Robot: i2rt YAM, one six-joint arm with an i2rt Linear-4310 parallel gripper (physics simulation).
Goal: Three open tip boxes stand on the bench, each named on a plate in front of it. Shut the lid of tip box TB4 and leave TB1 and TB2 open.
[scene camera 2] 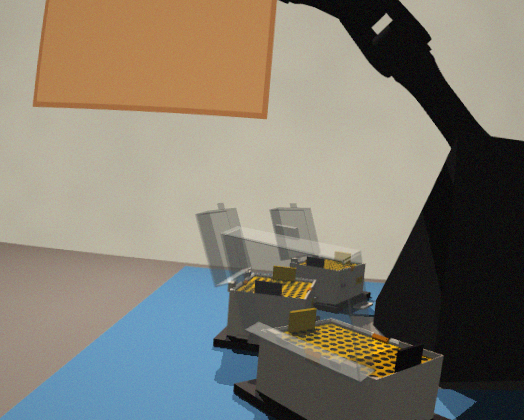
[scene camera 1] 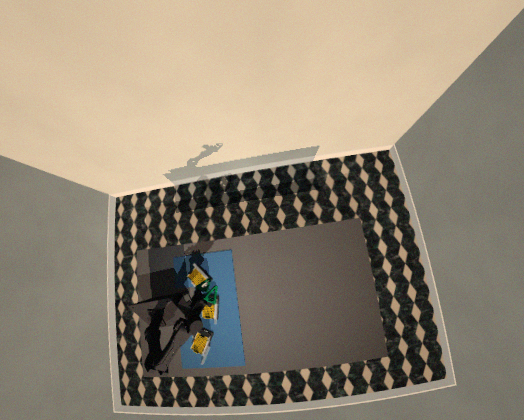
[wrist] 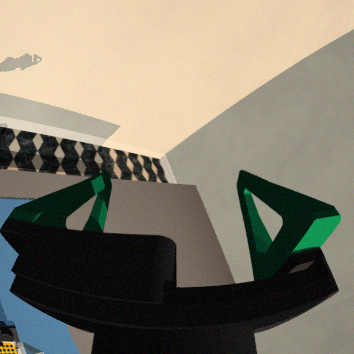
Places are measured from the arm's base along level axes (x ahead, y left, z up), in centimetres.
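Where they show: gripper, between the fingertips: (scene camera 1: 213, 281) (wrist: 173, 177); arm's base, origin of its link: (scene camera 1: 157, 317).
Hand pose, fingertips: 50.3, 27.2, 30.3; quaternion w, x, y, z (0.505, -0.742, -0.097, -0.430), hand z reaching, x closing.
Things, the pixels of their top centre, and the offset from my fingertips, as dx, dy, dz. "spot": a spot on its surface instead. Level surfaces: height alone.
- middle lid, a spot on its surface: (scene camera 2: 220, 245) spot: -9.7, -22.6, -32.5
- yellow rack, a spot on its surface: (wrist: 7, 348) spot: -14.5, -18.4, -37.0
- blue mat, height of its surface: dz -42.7
- brown-grey bench, height of its surface: dz -43.0
Three grey tip boxes with yellow racks stand in a row on the blue mat: one (scene camera 1: 197, 276) (scene camera 2: 350, 350) nearest scene camera 2, a middle one (scene camera 1: 208, 314) (scene camera 2: 270, 310), and a far one (scene camera 1: 201, 344) (scene camera 2: 332, 285). Their clear lids stand raised: the near lid (scene camera 2: 290, 245), the middle lid (scene camera 2: 220, 245) and the far lid (scene camera 2: 295, 232). The name plates cannot be read. My gripper (scene camera 1: 208, 290) (wrist: 173, 177) is open and empty, its green fingers wide apart. It shows over the near and middle boxes in scene camera 1, and not in scene camera 2. A corner of one yellow rack (wrist: 7, 348) shows in the wrist view.
The blue mat (scene camera 1: 230, 325) (scene camera 2: 125, 350) (wrist: 15, 210) lies on the brown-grey bench (scene camera 1: 310, 290) (wrist: 200, 250). The black arm (scene camera 1: 160, 335) (scene camera 2: 425, 90) rises at the bench's left side in scene camera 1. An orange panel (scene camera 2: 150, 55) shows at the upper left of scene camera 2.
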